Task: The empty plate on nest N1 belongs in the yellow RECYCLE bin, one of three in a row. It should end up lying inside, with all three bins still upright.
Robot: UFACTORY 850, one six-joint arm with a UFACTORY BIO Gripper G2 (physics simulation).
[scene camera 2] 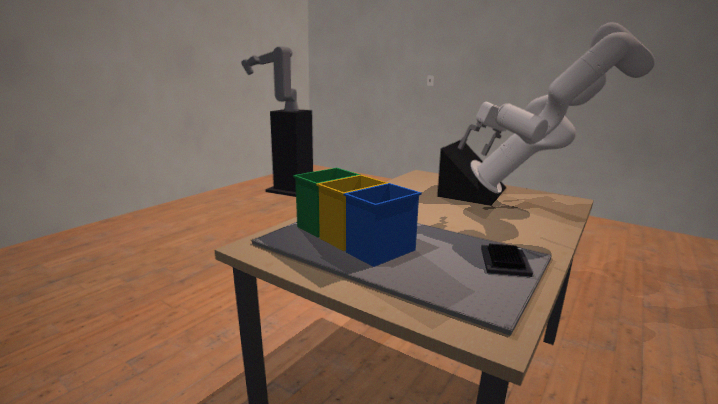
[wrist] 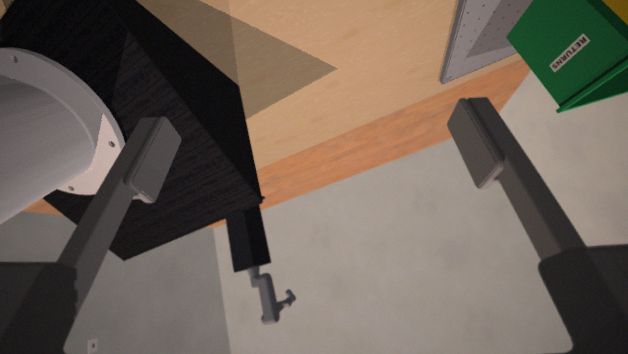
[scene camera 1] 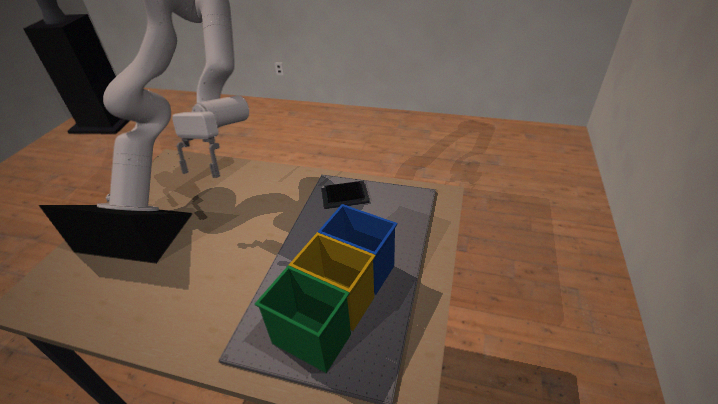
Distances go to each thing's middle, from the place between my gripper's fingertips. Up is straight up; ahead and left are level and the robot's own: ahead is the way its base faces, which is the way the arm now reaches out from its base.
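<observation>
Measured from my hand: yellow bin [scene camera 1: 342, 265], 0.28 m to the right, 0.45 m ahead, 0.14 m below; green bin [scene camera 1: 309, 318], 0.39 m ahead, 0.40 m to the right, 0.14 m below; blue bin [scene camera 2: 381, 222], 0.16 m to the right, 0.50 m ahead, 0.14 m below. The black plate [scene camera 2: 504, 256] is 0.19 m to the left of my hand, 0.41 m ahead of it and 0.21 m below it.
</observation>
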